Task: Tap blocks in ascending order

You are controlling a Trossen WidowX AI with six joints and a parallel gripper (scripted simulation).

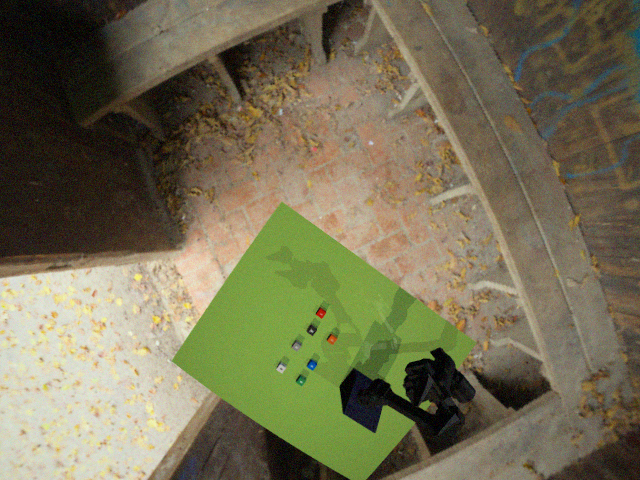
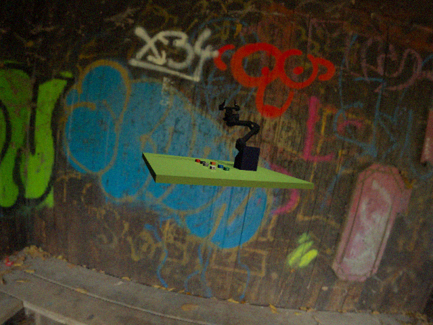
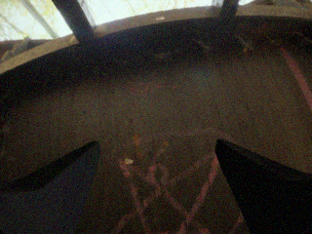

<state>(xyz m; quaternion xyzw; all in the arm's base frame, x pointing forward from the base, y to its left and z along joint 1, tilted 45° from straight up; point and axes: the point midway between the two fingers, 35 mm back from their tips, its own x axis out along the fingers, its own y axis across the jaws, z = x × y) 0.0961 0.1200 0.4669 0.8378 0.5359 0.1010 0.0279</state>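
The white block lies 260 mm ahead of my gripper tip, 350 mm to the left of it and 560 mm below it. Also, from my gripper tip: black block: 230 mm ahead, 130 mm to the left, 560 mm below; red block: 240 mm ahead, 50 mm to the left, 560 mm below; orange block: 140 mm ahead, 120 mm to the left, 560 mm below.
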